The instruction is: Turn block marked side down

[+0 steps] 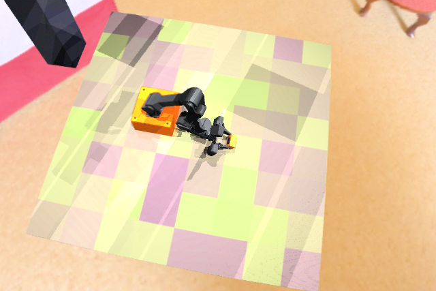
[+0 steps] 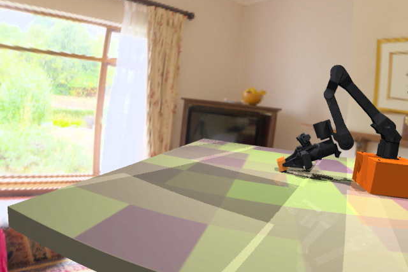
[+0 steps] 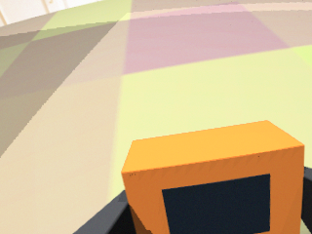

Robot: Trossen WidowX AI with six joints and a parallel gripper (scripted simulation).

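Right now my gripper tip is 1 cm past the orange block.
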